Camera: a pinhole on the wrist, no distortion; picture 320 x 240 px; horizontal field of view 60.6 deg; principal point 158.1 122.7 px. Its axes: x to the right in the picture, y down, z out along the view. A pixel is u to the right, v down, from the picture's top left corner.
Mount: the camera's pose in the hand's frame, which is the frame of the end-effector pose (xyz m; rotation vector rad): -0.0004 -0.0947 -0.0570 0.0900 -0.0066 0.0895
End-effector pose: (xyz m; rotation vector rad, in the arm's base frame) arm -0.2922 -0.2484 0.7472 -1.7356 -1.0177 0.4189
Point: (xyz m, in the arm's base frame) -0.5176 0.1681 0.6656
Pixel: 265.2 152.6
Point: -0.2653 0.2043 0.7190
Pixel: outside the picture
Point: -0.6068 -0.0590 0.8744
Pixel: 142.4 10.9
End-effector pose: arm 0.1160 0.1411 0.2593 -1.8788 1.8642 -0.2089
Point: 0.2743 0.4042 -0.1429
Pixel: 85.9 227.6
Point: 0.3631 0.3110 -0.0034
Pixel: 102.8 148.9
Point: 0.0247 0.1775 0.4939
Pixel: behind the camera
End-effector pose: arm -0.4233 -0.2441 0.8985 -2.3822 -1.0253 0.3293
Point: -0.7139 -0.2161 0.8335
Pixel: outside the picture
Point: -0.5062 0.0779 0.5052
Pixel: 260.2 177.8
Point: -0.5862 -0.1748 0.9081
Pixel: 39.1 65.6
